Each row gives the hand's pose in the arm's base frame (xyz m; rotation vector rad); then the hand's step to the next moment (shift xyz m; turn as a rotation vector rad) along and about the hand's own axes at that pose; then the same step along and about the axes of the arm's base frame.
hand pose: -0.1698 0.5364 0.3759 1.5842 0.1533 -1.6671
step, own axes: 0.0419 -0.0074 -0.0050 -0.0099 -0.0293 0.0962
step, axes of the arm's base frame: 0.0044 -0.0114 -0.0411 -0.0943 -0.0328 0.0157
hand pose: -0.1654 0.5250 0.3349 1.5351 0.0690 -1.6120
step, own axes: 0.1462 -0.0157 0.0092 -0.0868 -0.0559 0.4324
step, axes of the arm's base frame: 0.0059 -0.0746 -0.1269 -0.3842 -0.1709 0.1443
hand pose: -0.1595 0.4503 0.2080 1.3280 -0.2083 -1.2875
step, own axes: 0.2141 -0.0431 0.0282 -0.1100 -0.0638 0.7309
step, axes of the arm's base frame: 0.0338 -0.1687 -0.1374 -0.6186 -0.3254 0.2486
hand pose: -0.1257 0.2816 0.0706 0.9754 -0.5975 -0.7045
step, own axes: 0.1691 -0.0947 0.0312 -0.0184 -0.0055 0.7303
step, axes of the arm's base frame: 0.0598 -0.1810 -0.0470 -0.5449 -0.3727 0.3128
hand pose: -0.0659 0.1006 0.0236 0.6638 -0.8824 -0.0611
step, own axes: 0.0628 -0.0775 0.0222 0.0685 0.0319 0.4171
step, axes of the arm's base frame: 0.0410 -0.0930 0.0102 -0.2676 -0.2096 0.2532
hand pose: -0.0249 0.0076 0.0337 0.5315 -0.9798 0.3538
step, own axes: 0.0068 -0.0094 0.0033 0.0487 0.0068 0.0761
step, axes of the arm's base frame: 0.0060 -0.0093 0.0048 -0.0306 -0.0358 0.0774
